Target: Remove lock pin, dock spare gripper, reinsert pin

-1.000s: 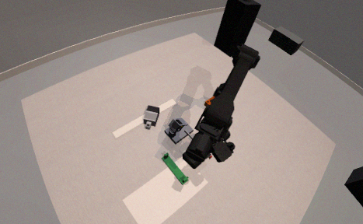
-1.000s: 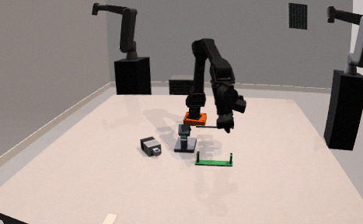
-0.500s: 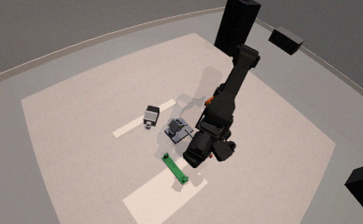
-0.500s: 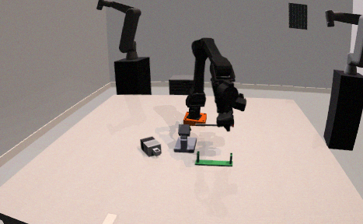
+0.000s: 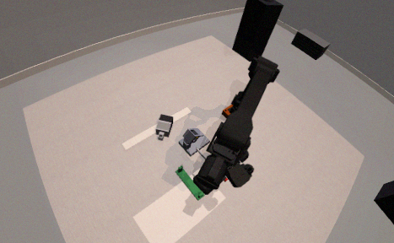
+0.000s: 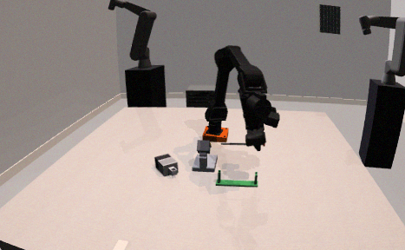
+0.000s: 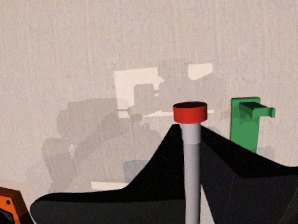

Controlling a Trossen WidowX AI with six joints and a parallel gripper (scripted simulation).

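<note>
Now: the green pin rest 80 mm ahead of my gripper tip, 50 mm to the right of it and 70 mm below it. From my gripper tip the other things lie so: spare gripper: 70 mm ahead, 310 mm to the right, 70 mm below; then grey mount: 200 mm to the right, 40 mm below.
</note>
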